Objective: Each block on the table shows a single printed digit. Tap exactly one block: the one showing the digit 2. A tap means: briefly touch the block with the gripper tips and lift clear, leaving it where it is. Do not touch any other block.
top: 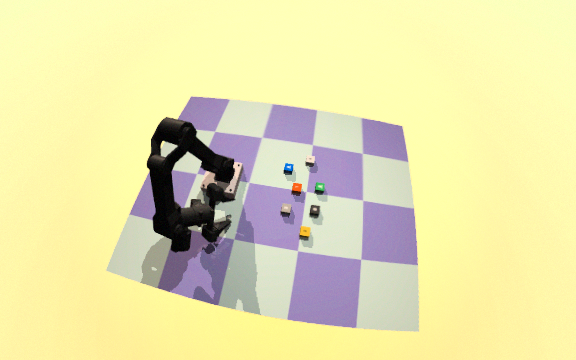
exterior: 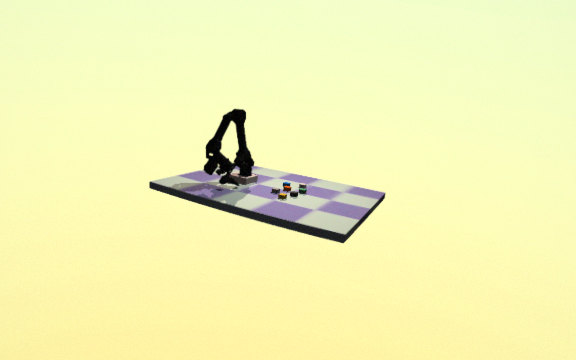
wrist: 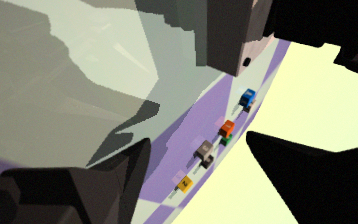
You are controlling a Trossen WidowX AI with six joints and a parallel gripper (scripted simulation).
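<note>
The yellow block lies 25 cm ahead of my gripper tip and 3 cm below it. Also, from my gripper tip: orange block 19 cm ahead, 15 cm to the left, 3 cm below; then blue block 14 cm ahead, 23 cm to the left, 3 cm below; then grey block 17 cm ahead, 6 cm to the left, 3 cm below.
</note>
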